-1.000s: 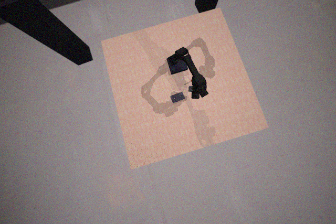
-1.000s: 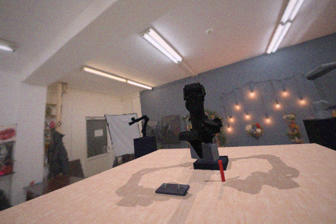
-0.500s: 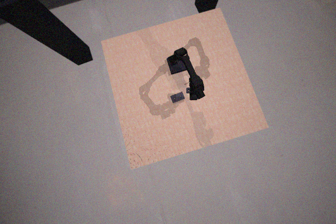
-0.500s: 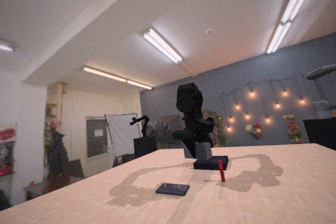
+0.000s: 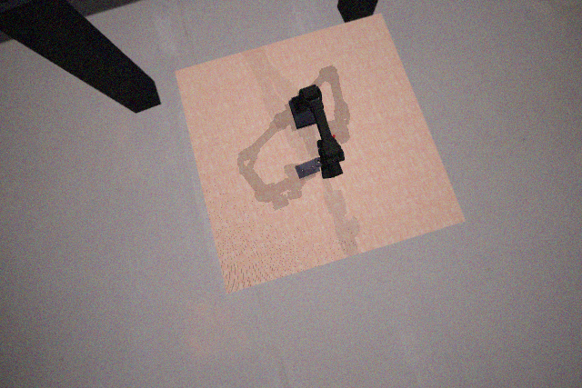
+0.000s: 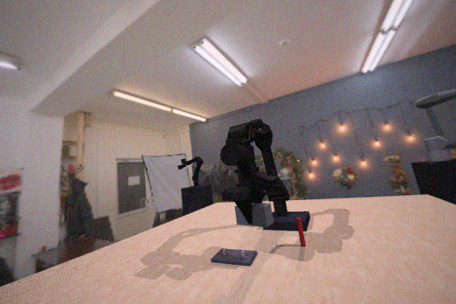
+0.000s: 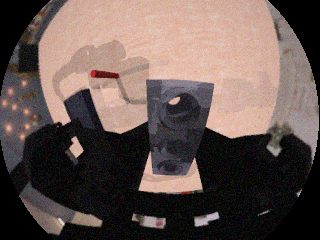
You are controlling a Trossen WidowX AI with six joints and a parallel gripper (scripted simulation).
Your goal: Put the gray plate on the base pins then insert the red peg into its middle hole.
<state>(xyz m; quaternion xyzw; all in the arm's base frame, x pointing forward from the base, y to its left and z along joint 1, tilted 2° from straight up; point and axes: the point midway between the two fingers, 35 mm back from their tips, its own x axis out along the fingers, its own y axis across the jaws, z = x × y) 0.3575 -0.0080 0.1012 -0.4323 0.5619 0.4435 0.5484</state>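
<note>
My gripper tip is 100 mm above the base, 80 mm to the left of it and 10 mm past it. The rest, counted from my gripper tip: red peg: 120 mm behind, 100 mm to the left, 70 mm below; then gray plate: 30 mm above.
</note>
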